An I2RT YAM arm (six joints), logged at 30 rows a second.
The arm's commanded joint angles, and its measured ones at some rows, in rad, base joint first. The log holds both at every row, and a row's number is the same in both.
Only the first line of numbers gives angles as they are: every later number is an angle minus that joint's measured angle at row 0.
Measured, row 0:
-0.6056 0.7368 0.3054 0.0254 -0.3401 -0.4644
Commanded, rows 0 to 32:
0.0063 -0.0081 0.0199 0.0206 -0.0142 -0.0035
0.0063 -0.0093 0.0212 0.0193 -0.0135 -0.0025
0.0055 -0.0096 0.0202 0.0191 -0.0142 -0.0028
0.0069 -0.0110 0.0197 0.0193 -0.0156 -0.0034
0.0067 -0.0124 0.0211 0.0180 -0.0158 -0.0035
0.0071 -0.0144 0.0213 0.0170 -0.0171 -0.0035
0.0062 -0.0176 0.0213 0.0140 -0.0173 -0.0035
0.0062 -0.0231 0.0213 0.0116 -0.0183 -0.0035
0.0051 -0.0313 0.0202 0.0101 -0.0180 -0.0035
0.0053 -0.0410 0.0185 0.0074 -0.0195 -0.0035
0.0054 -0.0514 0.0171 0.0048 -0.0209 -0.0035
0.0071 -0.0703 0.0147 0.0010 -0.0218 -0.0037
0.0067 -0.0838 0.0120 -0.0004 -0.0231 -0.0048
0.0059 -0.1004 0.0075 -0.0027 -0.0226 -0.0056
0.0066 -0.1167 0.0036 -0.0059 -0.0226 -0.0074
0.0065 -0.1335 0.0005 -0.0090 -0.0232 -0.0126
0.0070 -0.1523 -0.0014 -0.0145 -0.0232 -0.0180
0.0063 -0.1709 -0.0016 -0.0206 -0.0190 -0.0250
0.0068 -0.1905 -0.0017 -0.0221 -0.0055 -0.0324
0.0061 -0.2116 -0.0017 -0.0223 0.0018 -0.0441
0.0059 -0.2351 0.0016 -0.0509 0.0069 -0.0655
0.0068 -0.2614 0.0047 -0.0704 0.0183 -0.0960
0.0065 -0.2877 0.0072 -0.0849 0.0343 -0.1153
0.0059 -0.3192 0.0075 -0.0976 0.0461 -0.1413
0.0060 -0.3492 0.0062 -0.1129 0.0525 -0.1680
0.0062 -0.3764 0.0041 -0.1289 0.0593 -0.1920
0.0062 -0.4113 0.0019 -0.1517 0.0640 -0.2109
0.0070 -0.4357 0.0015 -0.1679 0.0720 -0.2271
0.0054 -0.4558 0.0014 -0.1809 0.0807 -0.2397
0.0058 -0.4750 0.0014 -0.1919 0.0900 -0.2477
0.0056 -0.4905 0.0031 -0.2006 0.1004 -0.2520
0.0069 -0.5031 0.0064 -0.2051 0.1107 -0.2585
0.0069 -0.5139 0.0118 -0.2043 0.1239 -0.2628
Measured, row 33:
0.0000 -0.4787 0.0000 -0.1595 0.0668 -0.2053
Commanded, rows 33 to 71:
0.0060 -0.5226 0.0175 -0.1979 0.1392 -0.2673
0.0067 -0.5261 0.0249 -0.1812 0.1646 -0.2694
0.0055 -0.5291 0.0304 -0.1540 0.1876 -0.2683
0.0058 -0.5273 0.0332 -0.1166 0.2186 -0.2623
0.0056 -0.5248 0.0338 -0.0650 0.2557 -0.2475
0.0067 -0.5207 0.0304 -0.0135 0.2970 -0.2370
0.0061 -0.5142 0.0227 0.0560 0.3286 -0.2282
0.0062 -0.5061 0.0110 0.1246 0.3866 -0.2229
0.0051 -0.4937 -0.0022 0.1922 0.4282 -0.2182
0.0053 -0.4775 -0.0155 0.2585 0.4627 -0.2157
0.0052 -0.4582 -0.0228 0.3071 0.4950 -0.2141
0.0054 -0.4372 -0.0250 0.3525 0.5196 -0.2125
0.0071 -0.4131 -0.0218 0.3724 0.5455 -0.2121
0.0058 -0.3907 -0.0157 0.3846 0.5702 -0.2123
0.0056 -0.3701 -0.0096 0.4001 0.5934 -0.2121
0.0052 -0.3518 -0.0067 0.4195 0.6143 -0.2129
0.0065 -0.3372 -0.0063 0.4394 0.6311 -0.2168
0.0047 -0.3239 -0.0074 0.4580 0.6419 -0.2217
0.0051 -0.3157 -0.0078 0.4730 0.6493 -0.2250
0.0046 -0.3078 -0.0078 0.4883 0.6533 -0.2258
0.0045 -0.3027 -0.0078 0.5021 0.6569 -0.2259
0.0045 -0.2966 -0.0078 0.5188 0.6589 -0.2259
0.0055 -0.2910 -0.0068 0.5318 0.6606 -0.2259
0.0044 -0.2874 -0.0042 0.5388 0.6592 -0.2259
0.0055 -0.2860 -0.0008 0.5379 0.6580 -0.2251
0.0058 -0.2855 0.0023 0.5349 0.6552 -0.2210
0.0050 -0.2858 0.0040 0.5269 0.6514 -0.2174
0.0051 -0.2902 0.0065 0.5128 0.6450 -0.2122
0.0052 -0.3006 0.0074 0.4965 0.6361 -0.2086
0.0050 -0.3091 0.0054 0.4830 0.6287 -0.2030
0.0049 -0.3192 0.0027 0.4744 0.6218 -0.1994
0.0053 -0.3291 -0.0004 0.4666 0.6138 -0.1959
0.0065 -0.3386 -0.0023 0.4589 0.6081 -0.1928
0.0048 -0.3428 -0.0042 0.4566 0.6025 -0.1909
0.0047 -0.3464 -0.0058 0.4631 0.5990 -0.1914
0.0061 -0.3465 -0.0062 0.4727 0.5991 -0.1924
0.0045 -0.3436 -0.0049 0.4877 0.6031 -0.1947
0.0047 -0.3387 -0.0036 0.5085 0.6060 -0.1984
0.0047 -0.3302 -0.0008 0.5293 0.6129 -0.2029
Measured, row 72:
0.0000 -0.3403 -0.0126 0.4444 0.6153 -0.2106
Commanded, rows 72 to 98:
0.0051 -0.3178 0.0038 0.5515 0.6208 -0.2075
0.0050 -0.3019 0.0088 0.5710 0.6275 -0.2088
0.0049 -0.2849 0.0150 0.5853 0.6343 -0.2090
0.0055 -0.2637 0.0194 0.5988 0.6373 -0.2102
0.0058 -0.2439 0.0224 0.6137 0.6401 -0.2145
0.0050 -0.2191 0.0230 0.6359 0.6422 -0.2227
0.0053 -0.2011 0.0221 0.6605 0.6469 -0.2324
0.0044 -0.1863 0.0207 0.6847 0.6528 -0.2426
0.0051 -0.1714 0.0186 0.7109 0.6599 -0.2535
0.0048 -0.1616 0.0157 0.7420 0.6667 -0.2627
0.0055 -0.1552 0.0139 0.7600 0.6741 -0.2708
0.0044 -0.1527 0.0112 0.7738 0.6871 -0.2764
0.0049 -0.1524 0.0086 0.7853 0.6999 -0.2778
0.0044 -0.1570 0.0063 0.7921 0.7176 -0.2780
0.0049 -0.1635 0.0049 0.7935 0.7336 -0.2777
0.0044 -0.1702 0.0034 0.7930 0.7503 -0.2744
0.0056 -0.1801 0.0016 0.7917 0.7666 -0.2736
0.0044 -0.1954 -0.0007 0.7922 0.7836 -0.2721
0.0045 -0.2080 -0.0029 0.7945 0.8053 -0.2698
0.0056 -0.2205 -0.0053 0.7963 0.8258 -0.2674
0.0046 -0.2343 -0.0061 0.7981 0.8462 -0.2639
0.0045 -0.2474 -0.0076 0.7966 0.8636 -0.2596
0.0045 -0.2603 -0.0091 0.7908 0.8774 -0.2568
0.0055 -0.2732 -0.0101 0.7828 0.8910 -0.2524
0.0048 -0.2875 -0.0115 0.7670 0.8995 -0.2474
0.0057 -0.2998 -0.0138 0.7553 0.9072 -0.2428
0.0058 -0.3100 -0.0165 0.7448 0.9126 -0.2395
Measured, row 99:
0.0000 -0.2651 -0.0122 0.7171 0.8374 -0.2610
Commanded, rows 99 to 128:
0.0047 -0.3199 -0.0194 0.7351 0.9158 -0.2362
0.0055 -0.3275 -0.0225 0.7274 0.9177 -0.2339
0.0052 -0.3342 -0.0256 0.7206 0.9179 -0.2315
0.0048 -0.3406 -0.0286 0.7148 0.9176 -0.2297
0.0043 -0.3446 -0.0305 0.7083 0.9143 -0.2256
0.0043 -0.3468 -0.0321 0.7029 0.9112 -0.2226
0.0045 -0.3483 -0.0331 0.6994 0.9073 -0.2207
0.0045 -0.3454 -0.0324 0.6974 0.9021 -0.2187
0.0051 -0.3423 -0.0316 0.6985 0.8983 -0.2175
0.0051 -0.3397 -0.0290 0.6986 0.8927 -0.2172
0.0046 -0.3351 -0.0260 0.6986 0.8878 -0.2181
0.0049 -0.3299 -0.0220 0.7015 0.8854 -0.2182
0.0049 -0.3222 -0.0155 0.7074 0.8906 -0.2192
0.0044 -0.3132 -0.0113 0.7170 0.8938 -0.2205
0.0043 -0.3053 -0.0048 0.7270 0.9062 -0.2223
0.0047 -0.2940 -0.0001 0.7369 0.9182 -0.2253
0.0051 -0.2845 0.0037 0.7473 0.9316 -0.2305
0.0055 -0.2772 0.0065 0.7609 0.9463 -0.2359
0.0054 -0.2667 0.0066 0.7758 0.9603 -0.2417
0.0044 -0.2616 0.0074 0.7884 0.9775 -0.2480
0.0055 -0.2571 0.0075 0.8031 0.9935 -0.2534
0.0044 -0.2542 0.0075 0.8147 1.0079 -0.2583
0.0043 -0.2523 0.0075 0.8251 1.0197 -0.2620
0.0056 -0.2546 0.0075 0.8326 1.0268 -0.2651
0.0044 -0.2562 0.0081 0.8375 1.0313 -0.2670
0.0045 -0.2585 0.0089 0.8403 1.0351 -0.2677
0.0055 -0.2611 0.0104 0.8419 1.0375 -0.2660
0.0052 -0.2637 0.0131 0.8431 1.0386 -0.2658
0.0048 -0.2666 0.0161 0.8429 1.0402 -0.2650
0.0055 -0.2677 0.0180 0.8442 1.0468 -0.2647
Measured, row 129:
0.0000 -0.2560 -0.0290 0.7725 1.0044 -0.2602
